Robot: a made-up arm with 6 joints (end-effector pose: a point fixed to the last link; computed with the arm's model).
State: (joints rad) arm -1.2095 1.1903 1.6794 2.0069 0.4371 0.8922
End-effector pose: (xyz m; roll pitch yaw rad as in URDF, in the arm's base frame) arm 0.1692 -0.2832 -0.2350 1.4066 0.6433 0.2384
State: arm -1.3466 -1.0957 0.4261 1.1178 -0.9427 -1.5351
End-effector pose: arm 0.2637 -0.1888 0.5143 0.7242 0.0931 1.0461
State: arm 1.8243 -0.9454 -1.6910 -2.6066 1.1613 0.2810
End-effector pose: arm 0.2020 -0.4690 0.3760 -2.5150 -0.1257 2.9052
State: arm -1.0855 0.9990 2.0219 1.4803 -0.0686 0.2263
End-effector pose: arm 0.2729 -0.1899 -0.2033 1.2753 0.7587 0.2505
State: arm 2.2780 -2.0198 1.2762 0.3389 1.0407 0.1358
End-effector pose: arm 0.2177 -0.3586 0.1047 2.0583 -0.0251 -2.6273
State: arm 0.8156 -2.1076 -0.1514 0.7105 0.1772 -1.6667
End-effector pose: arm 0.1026 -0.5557 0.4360 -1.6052 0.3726 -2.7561
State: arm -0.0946 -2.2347 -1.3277 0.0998 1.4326 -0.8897
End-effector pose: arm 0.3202 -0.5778 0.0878 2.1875 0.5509 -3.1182
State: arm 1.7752 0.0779 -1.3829 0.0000 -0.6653 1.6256
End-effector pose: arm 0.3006 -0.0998 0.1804 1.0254 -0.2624 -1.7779
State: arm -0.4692 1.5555 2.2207 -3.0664 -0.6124 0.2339
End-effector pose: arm 0.3254 -0.3305 -0.1115 -0.1230 1.3507 0.2239
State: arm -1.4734 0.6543 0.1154 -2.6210 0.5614 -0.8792
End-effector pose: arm 0.3164 -0.3280 0.0028 2.8535 -0.0322 -1.9609
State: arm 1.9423 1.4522 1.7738 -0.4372 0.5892 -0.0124
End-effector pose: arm 0.0443 -0.3490 0.7952 -1.7365 0.3779 -2.2984
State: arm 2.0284 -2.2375 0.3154 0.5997 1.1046 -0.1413
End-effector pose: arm -0.0009 -0.5154 0.3066 0.8624 -0.9701 -1.3907
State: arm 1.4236 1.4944 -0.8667 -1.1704 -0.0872 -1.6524
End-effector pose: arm 0.1104 -0.0466 0.3658 3.1016 0.1372 1.5070
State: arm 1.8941 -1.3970 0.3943 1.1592 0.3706 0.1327
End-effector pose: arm 0.0559 -0.2917 0.1185 0.8048 0.6054 -1.5678
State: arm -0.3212 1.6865 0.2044 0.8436 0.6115 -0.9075
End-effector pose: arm 0.5760 -0.2816 0.3744 -1.3635 0.3539 0.1439
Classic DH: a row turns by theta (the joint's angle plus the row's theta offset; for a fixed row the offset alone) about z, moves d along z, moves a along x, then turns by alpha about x. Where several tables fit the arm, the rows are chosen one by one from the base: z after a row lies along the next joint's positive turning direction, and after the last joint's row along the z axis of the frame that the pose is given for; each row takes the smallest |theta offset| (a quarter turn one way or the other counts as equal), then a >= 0, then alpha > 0; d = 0 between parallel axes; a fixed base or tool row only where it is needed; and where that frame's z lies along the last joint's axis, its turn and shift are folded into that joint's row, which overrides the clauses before.
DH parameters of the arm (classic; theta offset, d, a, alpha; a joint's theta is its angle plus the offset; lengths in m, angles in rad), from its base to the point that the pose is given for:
base (fixed): -0.161 0.2825 0.1791 1.3982
joint 1: 0.035 0.2352 0.1319 1.8644
joint 2: -0.4413 0.1135 0.0457 1.6515
joint 3: 0.084 0.149 -0.0204 -1.7457
joint 4: 0.2991 -0.2342 -0.1458 -1.5708
joint 5: 0 0.0046 0.0111 -1.5708
joint 6: 0.3544 0.0102 0.0199 1.5424
tool (fixed): 2.6306 0.0251 0 0

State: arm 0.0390 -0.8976 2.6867 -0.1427 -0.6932 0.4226
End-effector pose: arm 0.1873 0.0472 0.1103 1.5670 0.7013 0.6525
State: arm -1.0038 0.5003 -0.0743 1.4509 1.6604 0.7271
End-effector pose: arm 0.4979 -0.0541 0.2446 0.5317 -0.2254 2.1140
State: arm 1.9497 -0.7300 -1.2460 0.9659 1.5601 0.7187
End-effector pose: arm 0.2887 -0.3608 0.1190 1.6754 -0.0974 0.3187
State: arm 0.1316 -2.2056 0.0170 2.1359 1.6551 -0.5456
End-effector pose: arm -0.0441 -0.4445 0.4095 -2.8077 1.2851 2.0802
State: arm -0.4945 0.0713 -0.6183 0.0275 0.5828 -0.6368
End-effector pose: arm 0.0616 -0.1388 0.4272 -1.8914 0.0709 2.5306
